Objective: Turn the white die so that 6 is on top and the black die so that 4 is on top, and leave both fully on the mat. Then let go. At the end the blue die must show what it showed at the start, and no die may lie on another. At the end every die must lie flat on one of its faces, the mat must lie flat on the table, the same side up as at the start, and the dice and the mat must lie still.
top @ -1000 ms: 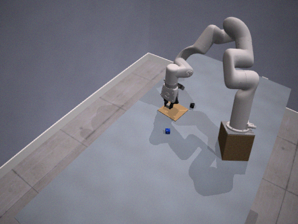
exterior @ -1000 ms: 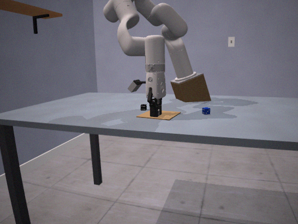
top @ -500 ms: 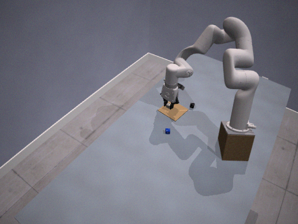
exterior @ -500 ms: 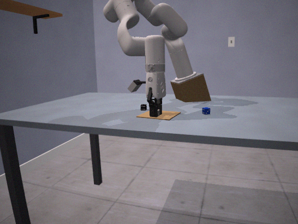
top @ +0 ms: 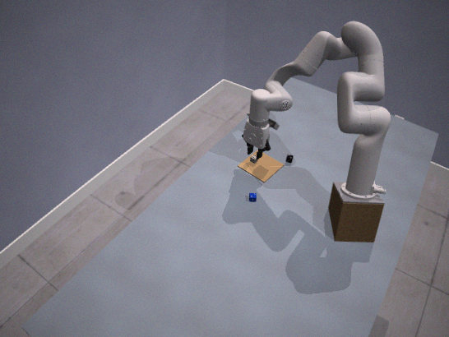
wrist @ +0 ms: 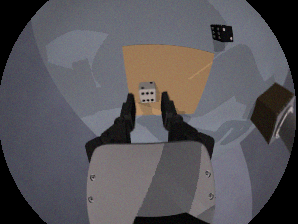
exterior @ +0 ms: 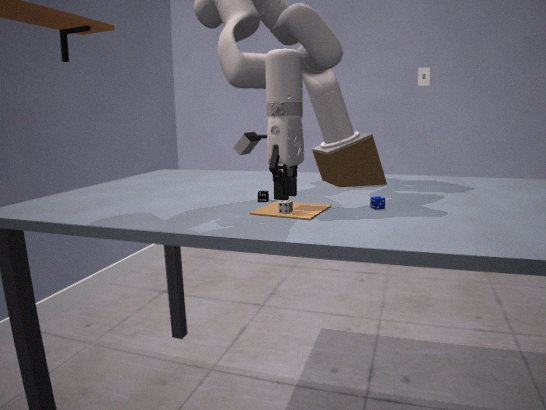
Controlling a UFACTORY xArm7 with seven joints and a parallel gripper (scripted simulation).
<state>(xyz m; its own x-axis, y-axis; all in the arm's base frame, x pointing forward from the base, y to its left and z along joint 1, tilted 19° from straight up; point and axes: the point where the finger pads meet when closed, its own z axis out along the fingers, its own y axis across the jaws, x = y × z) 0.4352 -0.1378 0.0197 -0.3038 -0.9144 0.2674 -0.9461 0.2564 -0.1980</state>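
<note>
My gripper is now 40 mm above the white die. Also, from my hand: blue die: 60 mm behind, 210 mm to the left, 40 mm below; black die: 140 mm behind, 70 mm to the right, 40 mm below; mat: 40 mm behind, 10 mm to the left, 50 mm below.
</note>
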